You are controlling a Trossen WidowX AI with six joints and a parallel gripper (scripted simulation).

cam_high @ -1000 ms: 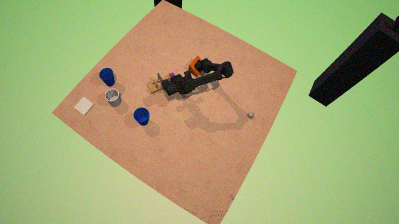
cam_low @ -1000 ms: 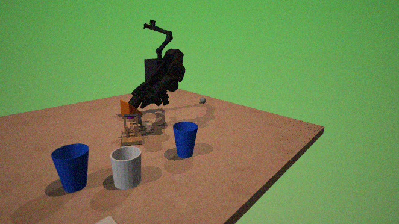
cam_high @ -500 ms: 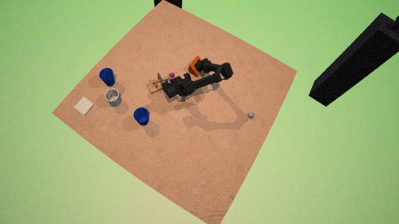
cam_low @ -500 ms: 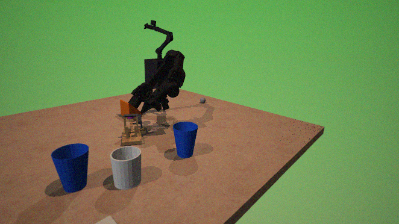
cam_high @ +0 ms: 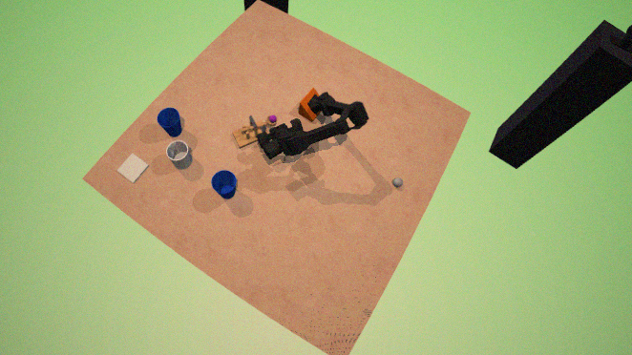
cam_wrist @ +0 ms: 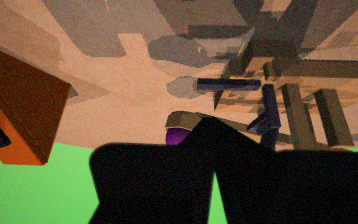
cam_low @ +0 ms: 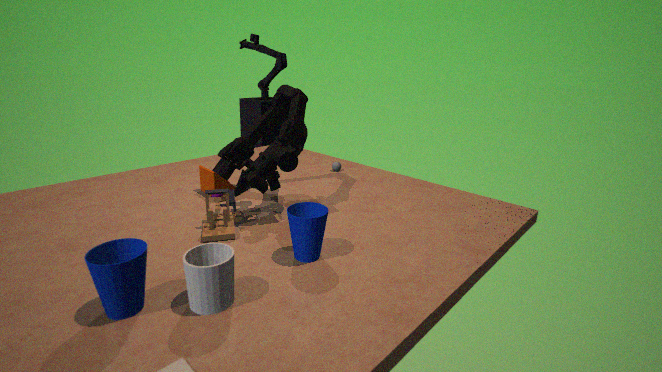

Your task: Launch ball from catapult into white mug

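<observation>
The purple ball lies 40 mm behind my gripper tip and 30 mm to the right of it. Also, from my gripper tip: white mug: 320 mm ahead, 250 mm to the right, 30 mm below; then wooden catapult: 30 mm ahead, 50 mm to the right, 10 mm below; then grey ball: 110 mm behind, 560 mm to the left, 40 mm below.
</observation>
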